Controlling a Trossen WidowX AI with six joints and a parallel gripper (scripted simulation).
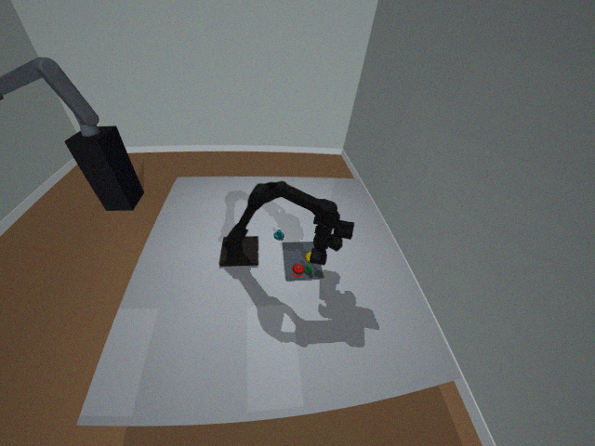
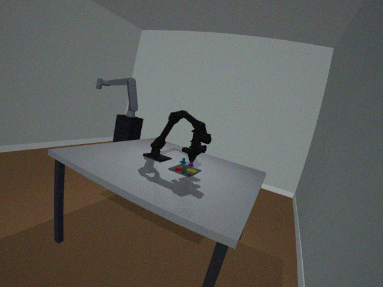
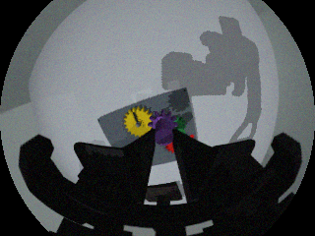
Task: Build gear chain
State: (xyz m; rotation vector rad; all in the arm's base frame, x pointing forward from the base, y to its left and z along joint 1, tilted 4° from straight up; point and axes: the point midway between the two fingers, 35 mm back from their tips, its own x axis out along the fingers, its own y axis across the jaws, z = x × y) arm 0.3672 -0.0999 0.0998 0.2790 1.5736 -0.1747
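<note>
The purple gear lies 10 mm below my gripper tip. Also, from my gripper tip: green gear 60 mm below, 30 mm behind, 20 mm to the right; then yellow gear 70 mm below, 50 mm to the left; then red gear 70 mm below, 70 mm behind, 10 mm to the right.
</note>
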